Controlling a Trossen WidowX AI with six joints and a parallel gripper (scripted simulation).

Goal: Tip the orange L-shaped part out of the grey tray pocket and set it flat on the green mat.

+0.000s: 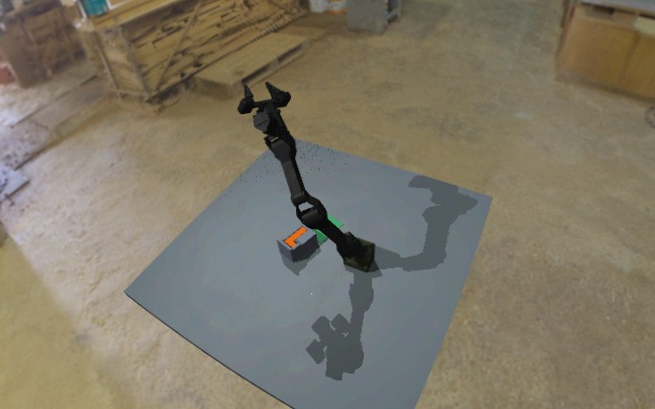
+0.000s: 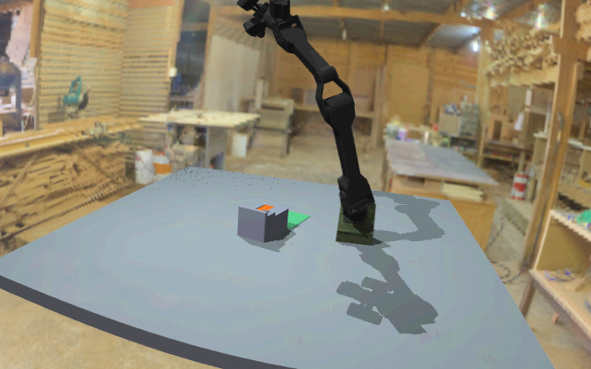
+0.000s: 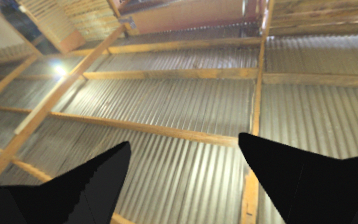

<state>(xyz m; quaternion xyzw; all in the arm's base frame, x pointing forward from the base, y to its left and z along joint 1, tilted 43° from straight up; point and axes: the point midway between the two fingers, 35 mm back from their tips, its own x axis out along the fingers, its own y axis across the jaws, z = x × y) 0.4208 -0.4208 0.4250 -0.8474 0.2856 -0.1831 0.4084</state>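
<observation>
The orange l-shaped part is 140 mm behind my gripper tip, 100 mm to the left of it and 670 mm below it. From my gripper tip the other things lie so: green mat (170 mm behind, 60 mm to the right, 740 mm below).
</observation>
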